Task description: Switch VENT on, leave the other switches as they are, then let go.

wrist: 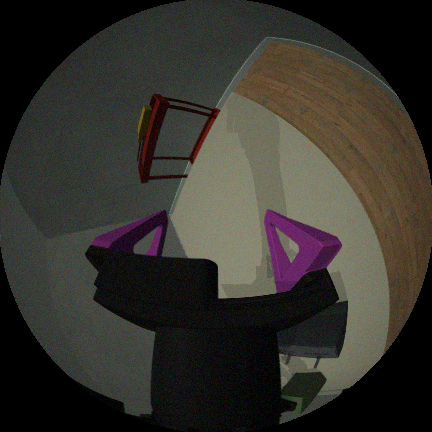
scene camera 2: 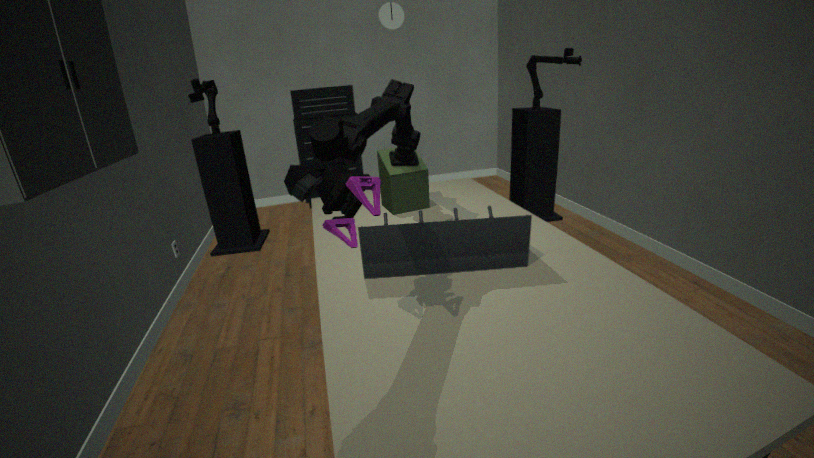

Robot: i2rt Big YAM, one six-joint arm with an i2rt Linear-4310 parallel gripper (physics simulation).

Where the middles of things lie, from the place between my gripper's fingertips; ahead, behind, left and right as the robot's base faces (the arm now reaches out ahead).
Labels:
The switch panel (scene camera 2: pixel 422 248) is 43 cm behind my hand, 25 cm to the left of it and 21 cm below it.

